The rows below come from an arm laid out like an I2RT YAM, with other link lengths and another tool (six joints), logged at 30 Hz.
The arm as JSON. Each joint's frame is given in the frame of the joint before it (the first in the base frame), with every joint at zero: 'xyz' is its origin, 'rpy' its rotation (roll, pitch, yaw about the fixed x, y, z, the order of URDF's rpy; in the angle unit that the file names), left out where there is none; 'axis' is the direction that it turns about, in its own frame. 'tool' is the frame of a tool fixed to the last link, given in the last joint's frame.
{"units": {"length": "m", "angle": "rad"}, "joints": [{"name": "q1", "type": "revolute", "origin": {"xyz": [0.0, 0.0, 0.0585]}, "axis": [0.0, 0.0, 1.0]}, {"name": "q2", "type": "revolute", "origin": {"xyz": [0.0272, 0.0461, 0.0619], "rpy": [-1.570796, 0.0, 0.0]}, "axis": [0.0, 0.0, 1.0]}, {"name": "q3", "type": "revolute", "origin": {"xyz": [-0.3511, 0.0, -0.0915], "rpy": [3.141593, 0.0, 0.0]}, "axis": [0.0, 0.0, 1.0]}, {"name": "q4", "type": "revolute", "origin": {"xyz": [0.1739, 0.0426, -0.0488]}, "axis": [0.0, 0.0, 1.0]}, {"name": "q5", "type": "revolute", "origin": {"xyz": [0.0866, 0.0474, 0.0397], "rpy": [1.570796, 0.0, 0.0]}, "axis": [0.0, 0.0, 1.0]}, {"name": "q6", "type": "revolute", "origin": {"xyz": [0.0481, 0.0, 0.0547], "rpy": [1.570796, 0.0, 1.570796]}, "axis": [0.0, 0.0, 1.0]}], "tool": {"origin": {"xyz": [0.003, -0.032, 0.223], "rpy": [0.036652, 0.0, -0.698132]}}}
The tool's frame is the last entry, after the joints.
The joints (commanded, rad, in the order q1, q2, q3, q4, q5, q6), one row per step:
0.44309 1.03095 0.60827 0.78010 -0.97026 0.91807
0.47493 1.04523 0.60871 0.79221 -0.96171 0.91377
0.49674 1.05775 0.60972 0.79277 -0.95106 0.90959
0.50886 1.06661 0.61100 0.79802 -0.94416 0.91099
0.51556 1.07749 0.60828 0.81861 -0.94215 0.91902
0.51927 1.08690 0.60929 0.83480 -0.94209 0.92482
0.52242 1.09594 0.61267 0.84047 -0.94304 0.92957
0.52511 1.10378 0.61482 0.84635 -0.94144 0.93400
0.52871 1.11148 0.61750 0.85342 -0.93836 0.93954
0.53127 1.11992 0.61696 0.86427 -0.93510 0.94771
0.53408 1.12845 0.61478 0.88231 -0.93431 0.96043
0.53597 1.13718 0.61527 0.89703 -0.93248 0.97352
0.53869 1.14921 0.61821 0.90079 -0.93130 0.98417
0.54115 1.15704 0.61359 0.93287 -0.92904 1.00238
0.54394 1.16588 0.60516 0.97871 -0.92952 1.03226
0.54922 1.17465 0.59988 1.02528 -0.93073 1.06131
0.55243 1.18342 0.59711 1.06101 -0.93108 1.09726
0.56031 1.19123 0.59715 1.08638 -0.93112 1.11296
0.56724 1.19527 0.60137 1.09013 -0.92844 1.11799
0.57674 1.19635 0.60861 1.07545 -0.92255 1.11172
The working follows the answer.
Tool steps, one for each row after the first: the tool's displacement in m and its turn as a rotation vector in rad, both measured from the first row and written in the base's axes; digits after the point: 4 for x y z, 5 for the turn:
-0.0030 0.0064 0.0004 0.00142 -0.00131 0.02297
-0.0025 0.0113 -0.0013 -0.00078 0.00603 0.03395
-0.0018 0.0141 -0.0012 0.00032 0.01054 0.03985
-0.0011 0.0162 -0.0001 0.00503 0.01253 0.04629
-0.0005 0.0177 0.0018 0.00931 0.01134 0.05115
0.0007 0.0195 0.0021 0.00947 0.01582 0.05615
0.0024 0.0210 0.0025 0.01048 0.02025 0.05823
0.0039 0.0224 0.0034 0.01294 0.02436 0.06010
0.0060 0.0237 0.0037 0.01565 0.03123 0.06130
0.0069 0.0249 0.0048 0.02061 0.03734 0.06610
0.0086 0.0260 0.0061 0.02556 0.04473 0.06913
0.0117 0.0285 0.0048 0.02435 0.06000 0.07283
0.0118 0.0287 0.0085 0.03623 0.06094 0.07757
0.0104 0.0287 0.0131 0.05239 0.06492 0.08824
0.0075 0.0288 0.0191 0.06976 0.06454 0.10250
0.0066 0.0291 0.0234 0.08385 0.07822 0.11556
0.0044 0.0305 0.0270 0.09304 0.07831 0.12820
0.0037 0.0319 0.0286 0.09620 0.08056 0.13422
0.0038 0.0341 0.0284 0.09393 0.08349 0.13652

Tool pose at each row, in the base's axes (x y z in m, rotation vector in rad; rounded; the steps above come from the unrounded poses):
0.1658 0.2690 0.4900 -1.33694 0.02997 -0.17271
0.1628 0.2754 0.4904 -1.33523 0.01362 -0.15410
0.1633 0.2803 0.4887 -1.33794 0.01229 -0.13998
0.1640 0.2832 0.4887 -1.33716 0.01224 -0.13193
0.1646 0.2852 0.4899 -1.33255 0.01001 -0.12502
0.1653 0.2867 0.4918 -1.32810 0.00613 -0.12158
0.1665 0.2886 0.4921 -1.32825 0.00658 -0.11436
0.1681 0.2900 0.4925 -1.32758 0.00900 -0.10961
0.1697 0.2914 0.4934 -1.32544 0.01143 -0.10522
0.1718 0.2927 0.4937 -1.32328 0.01663 -0.09955
0.1727 0.2939 0.4947 -1.31874 0.01899 -0.09129
0.1743 0.2951 0.4961 -1.31433 0.02360 -0.08368
0.1775 0.2975 0.4948 -1.31664 0.03386 -0.07039
0.1775 0.2977 0.4984 -1.30476 0.03246 -0.06550
0.1761 0.2977 0.5031 -1.28870 0.03003 -0.05349
0.1733 0.2979 0.5091 -1.27099 0.02167 -0.04138
0.1723 0.2982 0.5134 -1.25755 0.02559 -0.02106
0.1701 0.2995 0.5169 -1.24799 0.01807 -0.01023
0.1695 0.3009 0.5186 -1.24479 0.01622 -0.00364
0.1695 0.3032 0.5184 -1.24718 0.01696 0.00018

